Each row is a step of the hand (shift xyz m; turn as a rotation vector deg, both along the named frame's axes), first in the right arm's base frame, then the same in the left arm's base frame.
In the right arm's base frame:
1: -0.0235 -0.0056 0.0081 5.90 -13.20 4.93
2: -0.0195 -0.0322 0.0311 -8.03 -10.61 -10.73
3: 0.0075 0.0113 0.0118 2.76 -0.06 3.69
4: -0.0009 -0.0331 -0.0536 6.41 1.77 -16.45
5: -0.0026 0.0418 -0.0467 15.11 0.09 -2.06
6: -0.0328 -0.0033 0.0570 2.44 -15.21 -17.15
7: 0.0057 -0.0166 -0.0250 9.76 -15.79 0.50
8: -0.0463 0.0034 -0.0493 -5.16 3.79 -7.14
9: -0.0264 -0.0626 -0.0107 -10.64 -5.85 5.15
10: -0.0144 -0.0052 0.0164 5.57 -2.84 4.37
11: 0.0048 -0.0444 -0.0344 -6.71 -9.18 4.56
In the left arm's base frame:
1: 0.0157 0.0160 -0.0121 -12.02 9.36 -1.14
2: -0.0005 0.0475 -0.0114 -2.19 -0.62 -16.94
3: 0.0032 0.0013 0.0176 -1.57 2.20 3.73
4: -0.0284 -0.0247 -0.0505 -6.34 -15.84 -4.87
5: 0.0209 -0.0589 -0.0052 -11.80 -5.90 7.65
6: 0.0318 0.0563 0.0123 -14.06 -6.19 -17.19
7: -0.0186 -0.0126 -0.0207 -17.27 6.15 -2.94
8: 0.0298 -0.0282 -0.0539 5.21 -6.28 -5.04
9: -0.0208 0.0324 -0.0570 5.25 10.20 -6.50
10: 0.0103 0.0199 -0.0018 -5.35 3.45 4.19
11: -0.0368 -0.0049 -0.0424 0.07 10.42 -6.43

